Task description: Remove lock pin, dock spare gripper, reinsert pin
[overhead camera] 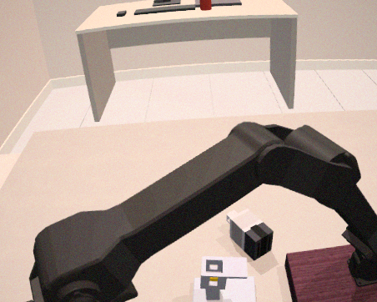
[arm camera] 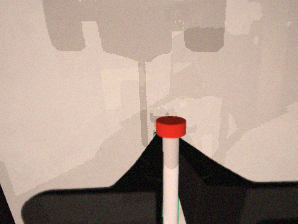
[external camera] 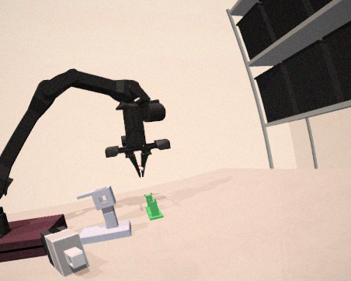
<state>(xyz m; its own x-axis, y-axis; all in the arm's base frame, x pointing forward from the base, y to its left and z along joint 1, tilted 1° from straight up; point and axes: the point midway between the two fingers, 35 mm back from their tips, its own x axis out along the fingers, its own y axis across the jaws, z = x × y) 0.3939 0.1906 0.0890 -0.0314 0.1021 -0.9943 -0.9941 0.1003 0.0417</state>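
The green bracket lies 10 cm to the right of my gripper tip and 7 cm below it. The rest, counted from my gripper tip: spare gripper: 19 cm behind, 34 cm to the right, 6 cm below; grey mount: 12 cm behind, 20 cm to the right, 4 cm below.
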